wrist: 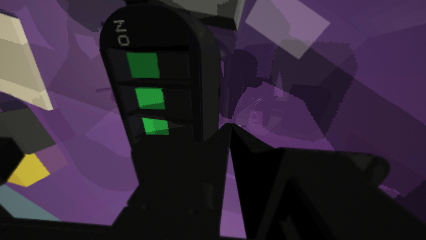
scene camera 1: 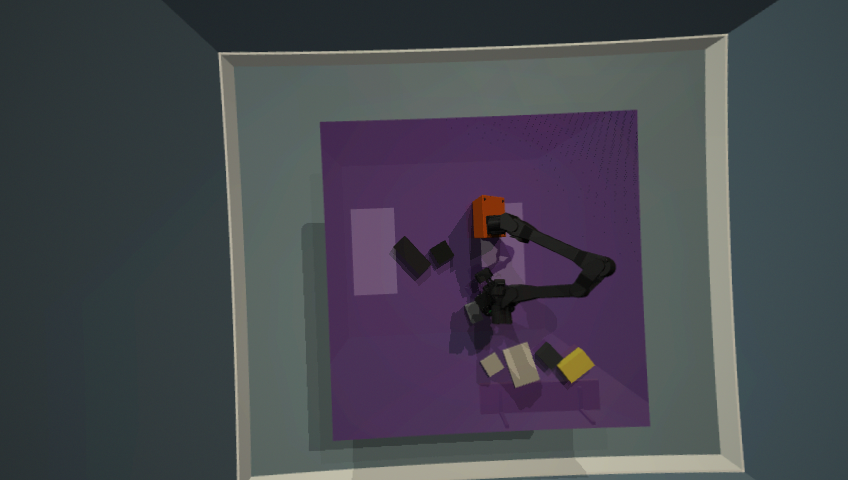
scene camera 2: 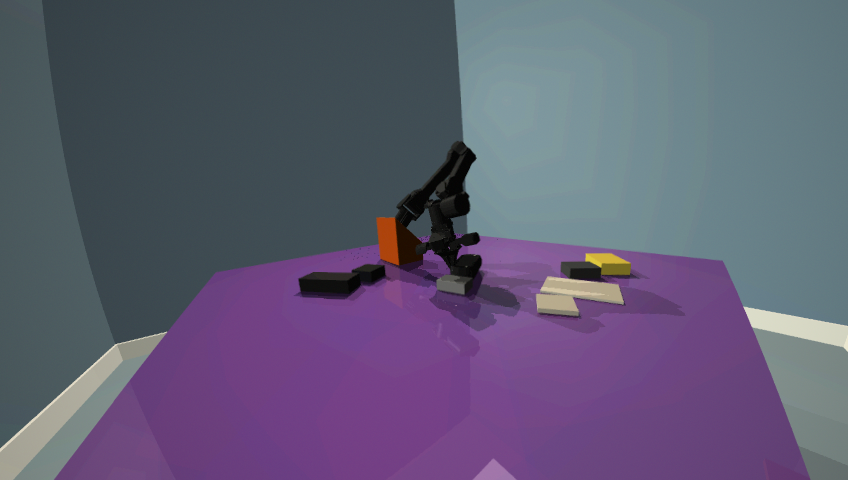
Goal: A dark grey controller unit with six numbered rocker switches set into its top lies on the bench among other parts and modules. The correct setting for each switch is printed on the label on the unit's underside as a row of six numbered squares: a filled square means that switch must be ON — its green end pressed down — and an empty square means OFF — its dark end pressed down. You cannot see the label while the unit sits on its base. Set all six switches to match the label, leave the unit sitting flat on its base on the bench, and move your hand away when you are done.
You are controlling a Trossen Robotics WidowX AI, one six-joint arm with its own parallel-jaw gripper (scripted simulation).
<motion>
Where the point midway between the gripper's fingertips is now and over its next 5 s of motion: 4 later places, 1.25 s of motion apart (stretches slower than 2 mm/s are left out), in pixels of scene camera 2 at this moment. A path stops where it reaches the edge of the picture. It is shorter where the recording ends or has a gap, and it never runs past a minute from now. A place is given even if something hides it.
My gripper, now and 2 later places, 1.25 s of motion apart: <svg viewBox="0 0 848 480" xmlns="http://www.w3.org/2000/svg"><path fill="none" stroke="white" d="M453 271L453 241L452 211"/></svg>
</motion>
